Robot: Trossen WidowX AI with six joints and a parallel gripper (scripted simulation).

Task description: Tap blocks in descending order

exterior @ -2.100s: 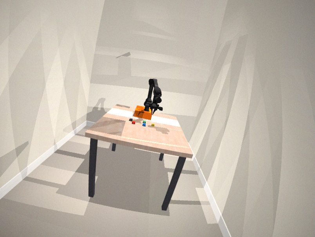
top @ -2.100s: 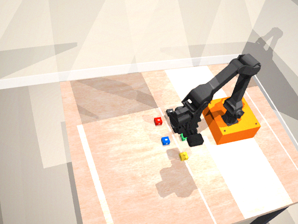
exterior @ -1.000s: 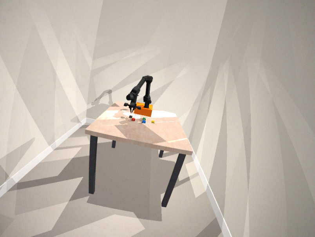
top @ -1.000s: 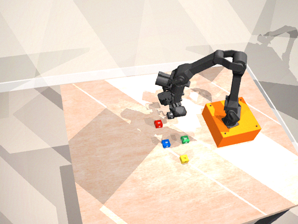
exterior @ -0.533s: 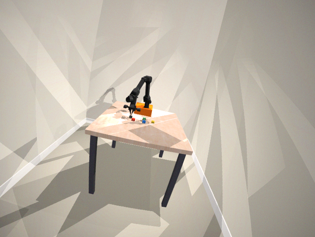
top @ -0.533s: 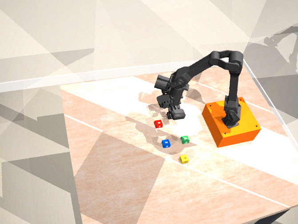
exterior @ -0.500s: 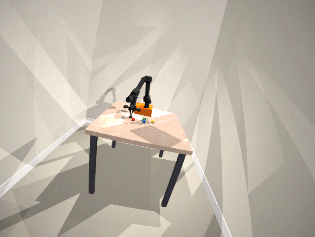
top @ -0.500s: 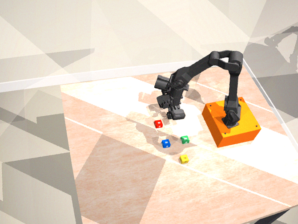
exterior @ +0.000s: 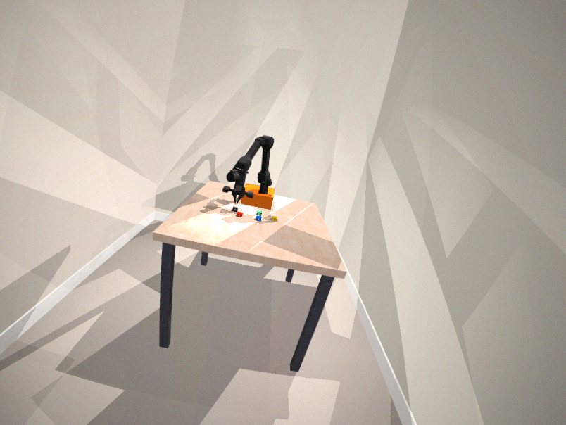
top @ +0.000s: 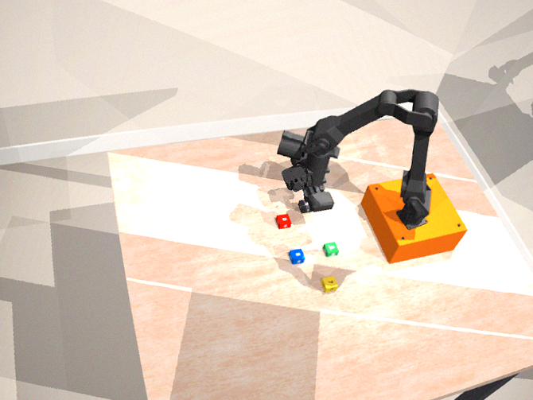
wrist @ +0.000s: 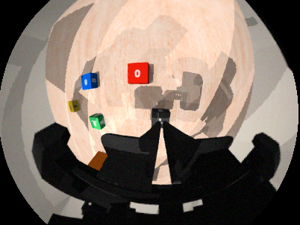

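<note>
My gripper tip is now 30 mm above the dark grey block. Also, from my gripper tip: blue block 140 mm to the left, 100 mm ahead, 30 mm below; green block 150 mm to the left, 30 mm below; red block 80 mm ahead, 30 mm to the left, 30 mm below.
</note>
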